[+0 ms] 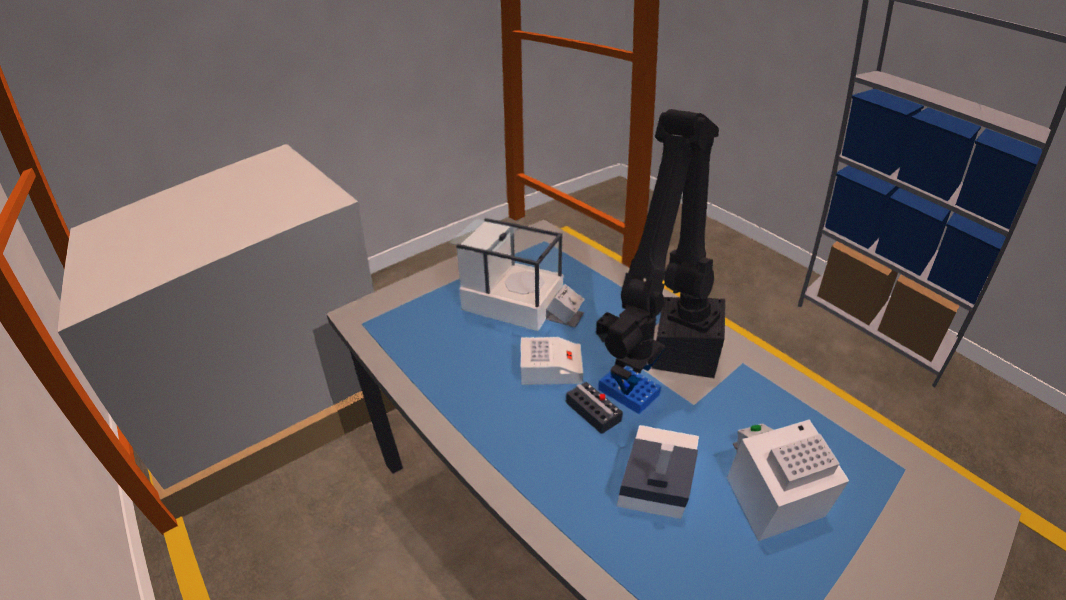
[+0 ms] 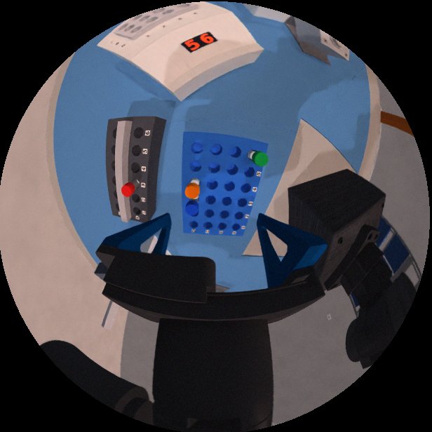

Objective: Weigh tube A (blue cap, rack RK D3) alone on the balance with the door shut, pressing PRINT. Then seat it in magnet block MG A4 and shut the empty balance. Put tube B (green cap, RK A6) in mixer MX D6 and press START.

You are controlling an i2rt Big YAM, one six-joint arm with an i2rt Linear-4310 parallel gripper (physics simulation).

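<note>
Tube A, with a blue cap (image 2: 192, 209), stands in the left column of the blue rack (image 1: 647, 395) (image 2: 225, 192), beside an orange-capped tube. Tube B, with a green cap (image 2: 259, 158), stands at the rack's far right corner. My gripper (image 1: 628, 378) (image 2: 213, 217) is open and empty above the near part of the rack. The dark magnet block (image 1: 594, 407) (image 2: 156, 170) lies left of the rack; its hole by label 4 is empty. The balance (image 1: 501, 307) has a bare pan; its door position is unclear. The white mixer (image 1: 783, 506) has a green button (image 1: 755, 427).
An orange-capped tube (image 2: 192, 190) stands right next to tube A. A red-capped tube (image 2: 128, 189) stands in the magnet block. A white device (image 1: 552, 361) (image 2: 215, 60) reading 56 stands beyond the rack. A grey-lidded box (image 1: 660, 473) and a small control box (image 1: 566, 304) also stand on the table.
</note>
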